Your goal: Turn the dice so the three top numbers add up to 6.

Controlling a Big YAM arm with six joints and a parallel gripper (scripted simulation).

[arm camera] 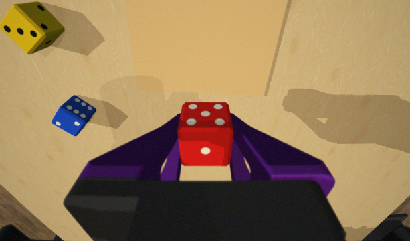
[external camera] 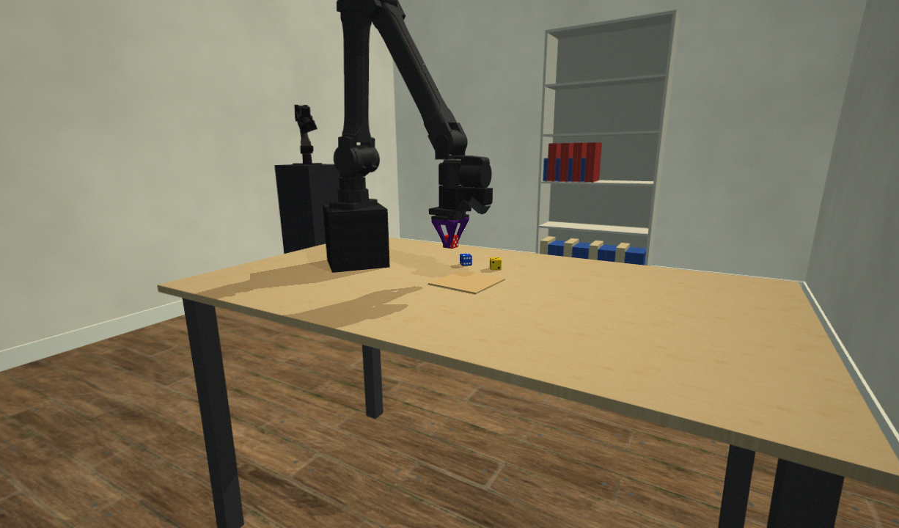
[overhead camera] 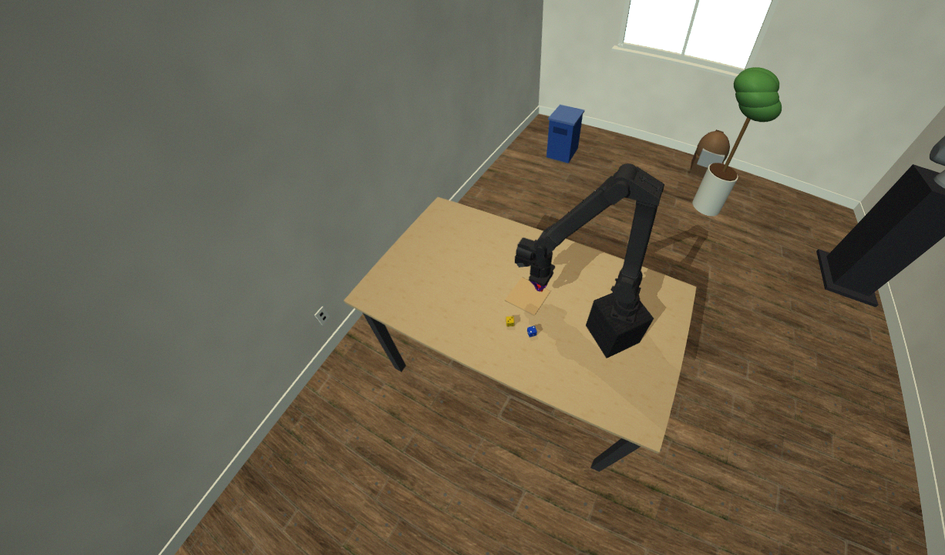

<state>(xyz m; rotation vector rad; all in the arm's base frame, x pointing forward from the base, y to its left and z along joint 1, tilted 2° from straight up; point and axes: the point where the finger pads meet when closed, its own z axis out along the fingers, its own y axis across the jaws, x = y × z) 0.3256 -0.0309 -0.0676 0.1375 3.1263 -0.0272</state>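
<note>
The tan mat lies 90 mm below my hand and 50 mm ahead of it. Round my hand: blue die (160 mm to the left, 80 mm below, 30 mm behind); then red die (10 mm above); then yellow die (150 mm to the left, 80 mm below, 60 mm ahead).
</note>
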